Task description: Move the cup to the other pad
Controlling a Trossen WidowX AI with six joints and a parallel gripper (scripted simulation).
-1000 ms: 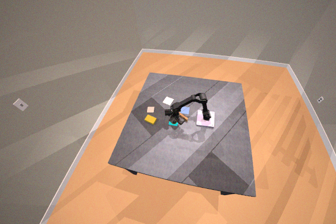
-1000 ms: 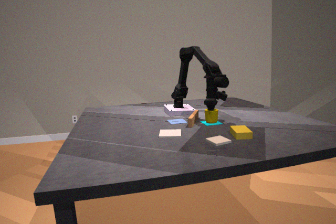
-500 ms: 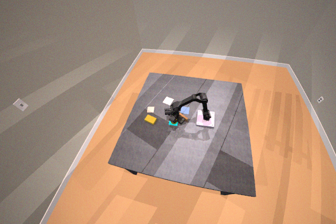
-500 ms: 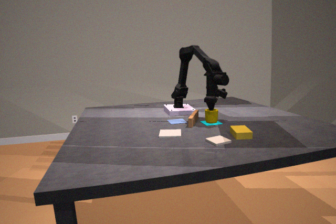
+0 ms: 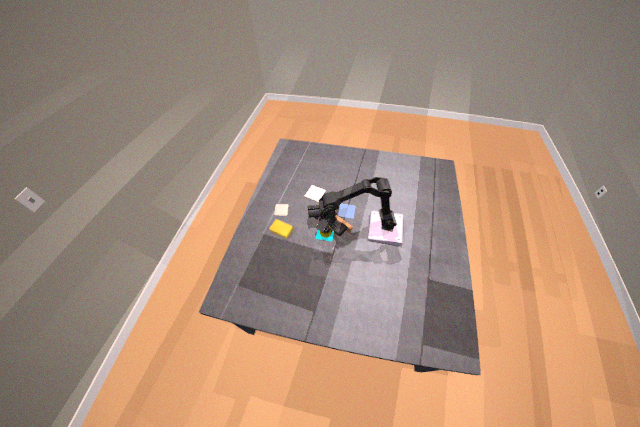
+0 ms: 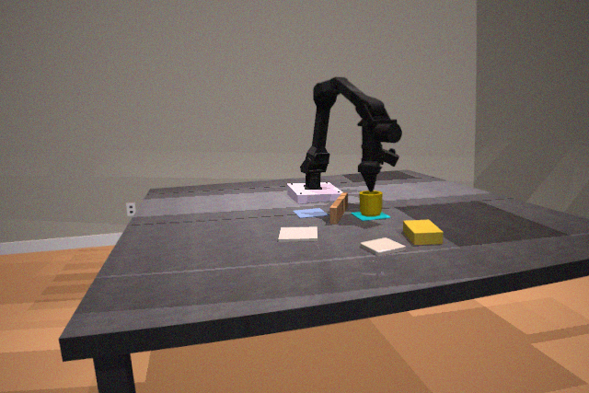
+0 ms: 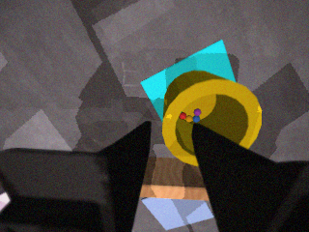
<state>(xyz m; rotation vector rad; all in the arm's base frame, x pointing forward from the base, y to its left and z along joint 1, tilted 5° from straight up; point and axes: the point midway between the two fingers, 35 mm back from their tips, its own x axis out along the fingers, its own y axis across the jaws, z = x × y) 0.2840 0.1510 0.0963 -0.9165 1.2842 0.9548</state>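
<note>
Now: gripper tip 2 cm short of the yellow cup, 1 cm to the left of it and 4 cm above it. Also, from my gripper tip: cyan pad: 3 cm ahead, 1 cm to the right, 8 cm below; then wooden bar: 10 cm to the right, 6 cm below; then pale blue pad: 4 cm behind, 19 cm to the right, 8 cm below.
</note>
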